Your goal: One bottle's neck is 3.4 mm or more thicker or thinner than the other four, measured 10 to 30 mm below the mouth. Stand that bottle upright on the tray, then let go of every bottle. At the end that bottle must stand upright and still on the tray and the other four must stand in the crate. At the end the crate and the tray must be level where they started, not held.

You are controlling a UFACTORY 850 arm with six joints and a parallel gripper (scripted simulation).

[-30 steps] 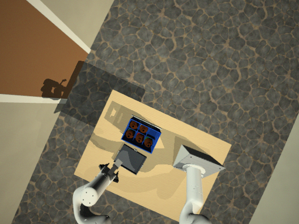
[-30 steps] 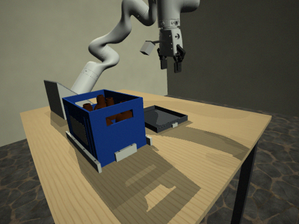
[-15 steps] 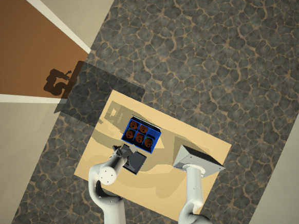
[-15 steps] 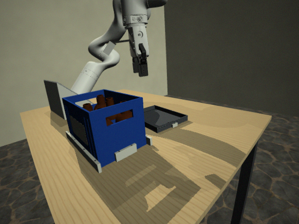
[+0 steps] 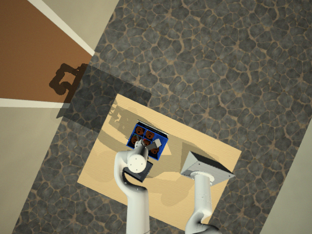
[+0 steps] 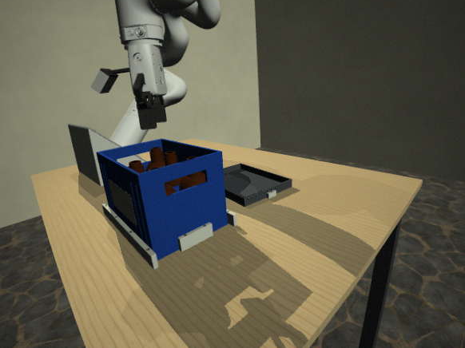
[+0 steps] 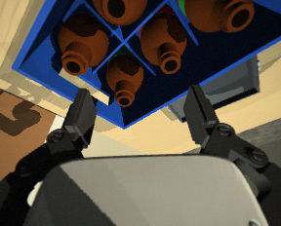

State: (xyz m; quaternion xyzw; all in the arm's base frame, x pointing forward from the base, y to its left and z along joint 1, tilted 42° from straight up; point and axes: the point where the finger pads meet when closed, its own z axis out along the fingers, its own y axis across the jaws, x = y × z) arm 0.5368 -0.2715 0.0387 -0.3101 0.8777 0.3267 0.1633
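The blue crate lies 2 cm behind my hand and 16 cm below it. The rest, counted from my hand: brown bottle (10 cm behind, 6 cm to the left, 16 cm below); then dark tray (1 cm ahead, 28 cm to the left, 23 cm below).
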